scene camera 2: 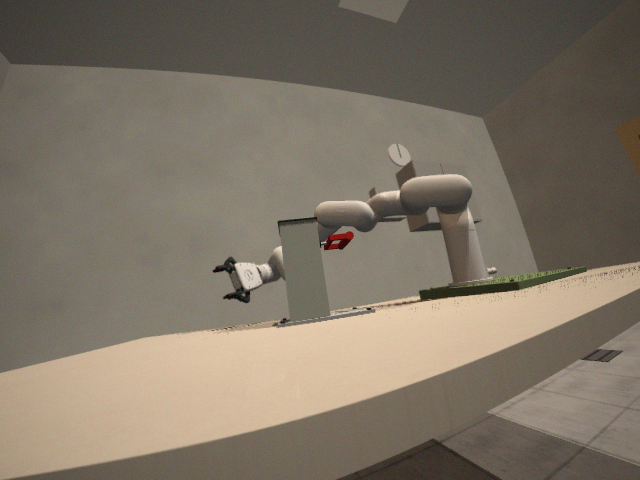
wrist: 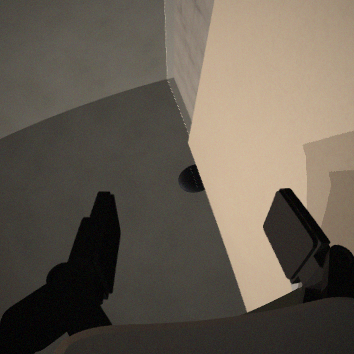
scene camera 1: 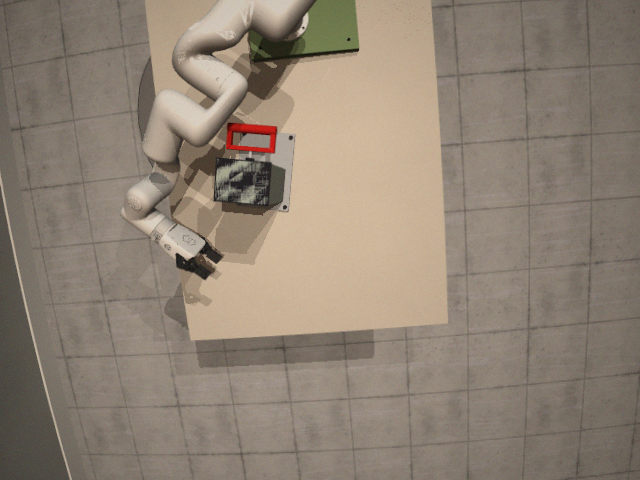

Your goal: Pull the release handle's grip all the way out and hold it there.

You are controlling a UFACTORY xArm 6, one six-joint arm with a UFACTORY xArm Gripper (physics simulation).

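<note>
The release handle's red grip (scene camera 1: 252,128) (scene camera 2: 349,237) is a rectangular frame on a short pale rod. It sticks out of the upper part of a tall grey-green box (scene camera 1: 241,181) (scene camera 2: 305,268), on the side facing the robot's base. My gripper (scene camera 1: 215,265) (scene camera 2: 220,283) (wrist: 196,210) is open and empty. It is in the air on the opposite side of the box from the grip, near the table's left edge in scene camera 1, and touches neither. The grip does not show in the wrist view.
The box stands on a light grey base plate (scene camera 1: 289,173) with dark bolts. My arm (scene camera 1: 170,121) runs past the left side of the box and grip in scene camera 1. A green mounting plate (scene camera 1: 336,31) (scene camera 2: 465,289) is under the arm's base. The tabletop (scene camera 1: 361,206) is beige.
</note>
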